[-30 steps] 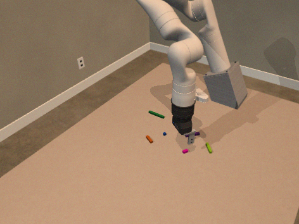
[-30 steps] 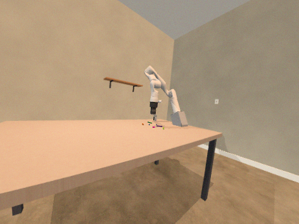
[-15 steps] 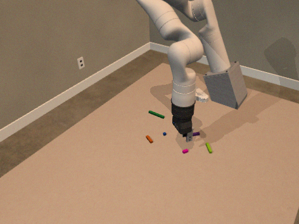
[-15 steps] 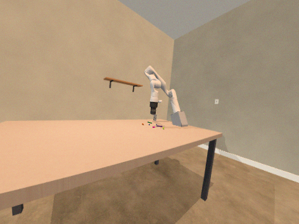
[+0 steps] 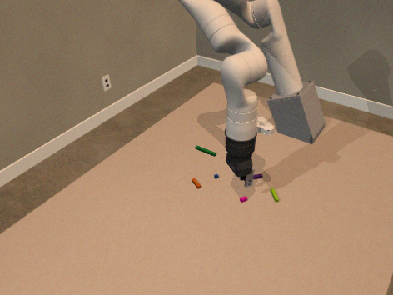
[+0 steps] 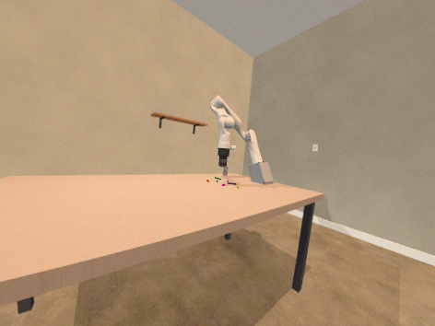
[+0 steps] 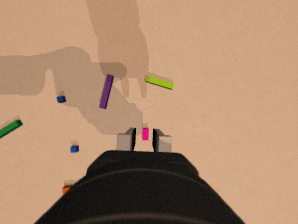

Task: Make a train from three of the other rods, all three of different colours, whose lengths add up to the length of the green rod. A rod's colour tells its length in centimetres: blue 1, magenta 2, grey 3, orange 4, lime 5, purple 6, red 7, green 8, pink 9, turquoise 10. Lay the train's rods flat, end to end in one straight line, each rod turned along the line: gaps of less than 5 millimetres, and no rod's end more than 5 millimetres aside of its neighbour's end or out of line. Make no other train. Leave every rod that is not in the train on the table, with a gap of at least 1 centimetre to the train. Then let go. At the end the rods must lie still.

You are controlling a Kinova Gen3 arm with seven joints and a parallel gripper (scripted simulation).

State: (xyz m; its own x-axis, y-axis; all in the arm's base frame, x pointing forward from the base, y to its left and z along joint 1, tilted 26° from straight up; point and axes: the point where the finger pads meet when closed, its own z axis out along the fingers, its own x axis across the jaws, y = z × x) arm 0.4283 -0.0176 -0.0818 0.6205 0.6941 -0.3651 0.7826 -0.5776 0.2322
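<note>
The magenta rod is 1 cm ahead of my hand and 8 cm below it. Round my hand: orange rod: 1 cm ahead, 16 cm to the right, 8 cm below; lime rod: 5 cm behind, 7 cm to the left, 8 cm below; purple rod: 9 cm behind, 1 cm to the right, 8 cm below.
</note>
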